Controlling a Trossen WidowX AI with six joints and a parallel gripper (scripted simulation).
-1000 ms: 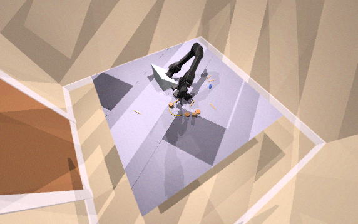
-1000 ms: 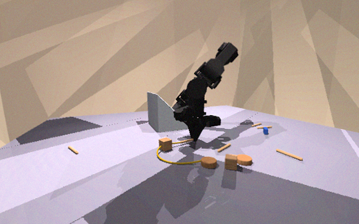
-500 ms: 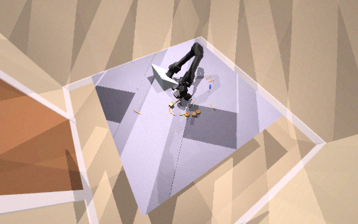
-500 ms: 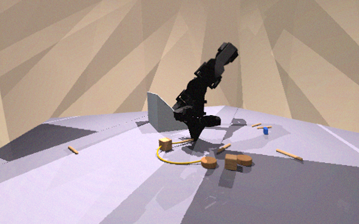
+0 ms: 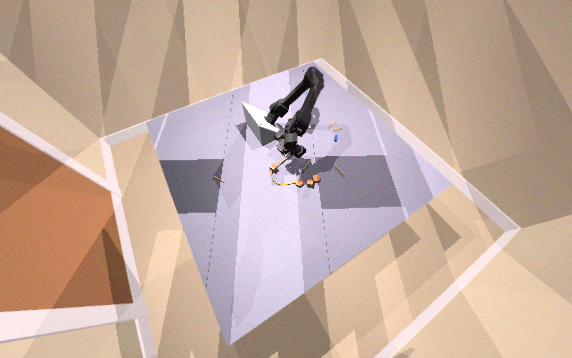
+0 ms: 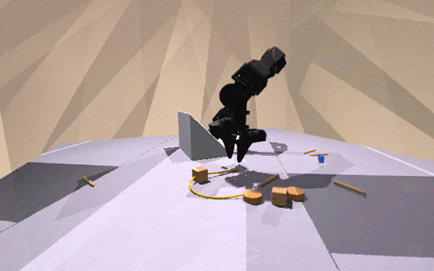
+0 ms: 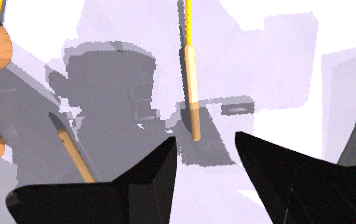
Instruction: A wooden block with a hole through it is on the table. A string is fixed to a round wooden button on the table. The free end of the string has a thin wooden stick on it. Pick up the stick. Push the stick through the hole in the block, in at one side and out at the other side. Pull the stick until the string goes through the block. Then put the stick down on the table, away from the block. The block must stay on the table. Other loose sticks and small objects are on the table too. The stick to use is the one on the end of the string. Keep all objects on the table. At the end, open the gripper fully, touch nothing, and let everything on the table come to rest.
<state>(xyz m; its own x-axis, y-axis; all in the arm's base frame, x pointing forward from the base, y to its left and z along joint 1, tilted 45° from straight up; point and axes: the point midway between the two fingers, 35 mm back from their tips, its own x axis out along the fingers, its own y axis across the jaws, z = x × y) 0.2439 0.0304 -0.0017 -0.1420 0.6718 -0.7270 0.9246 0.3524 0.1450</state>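
My gripper tip is now 2 cm short of the thin wooden stick, 4 cm to the left of it and 2 cm above it. The rest, counted from my gripper tip: round wooden button 18 cm ahead, 2 cm to the right, 2 cm below; then plain wooden cube 21 cm ahead, 3 cm to the left, 2 cm below; then disc 19 cm ahead, 7 cm to the left, 2 cm below.
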